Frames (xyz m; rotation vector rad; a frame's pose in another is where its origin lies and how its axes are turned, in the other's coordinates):
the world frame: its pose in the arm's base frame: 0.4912 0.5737 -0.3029 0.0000 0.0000 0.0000
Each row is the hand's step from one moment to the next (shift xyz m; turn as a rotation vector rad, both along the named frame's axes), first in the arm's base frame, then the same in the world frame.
Working: the arm's base frame: its pose in the world frame: -0.4912 -0.5737 0.3029 0.0000 0.0000 0.0000

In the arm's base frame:
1: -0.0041 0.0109 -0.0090 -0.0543 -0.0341 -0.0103
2: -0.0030 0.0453 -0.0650 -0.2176 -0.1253 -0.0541
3: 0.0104 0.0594 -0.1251 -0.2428 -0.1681 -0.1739
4: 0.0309 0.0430 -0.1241 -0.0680 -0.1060 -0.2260
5: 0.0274 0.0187 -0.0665 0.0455 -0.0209 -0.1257
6: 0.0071 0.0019 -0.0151 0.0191 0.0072 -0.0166
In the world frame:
1: -0.0041 0.0109 -0.0090 -0.0543 -0.0341 -0.0103
2: -0.0030 0.0453 -0.0650 -0.2176 -0.1253 -0.0541
3: 0.0104 0.0594 -0.1251 -0.2428 -0.1681 -0.1739
4: 0.0309 0.0430 -0.1241 -0.0680 -0.1060 -0.2260
5: 0.0274 0.0187 -0.0665 0.0455 -0.0209 -0.1257
6: 0.0071 0.0019 -0.0151 0.0191 0.0072 -0.0166

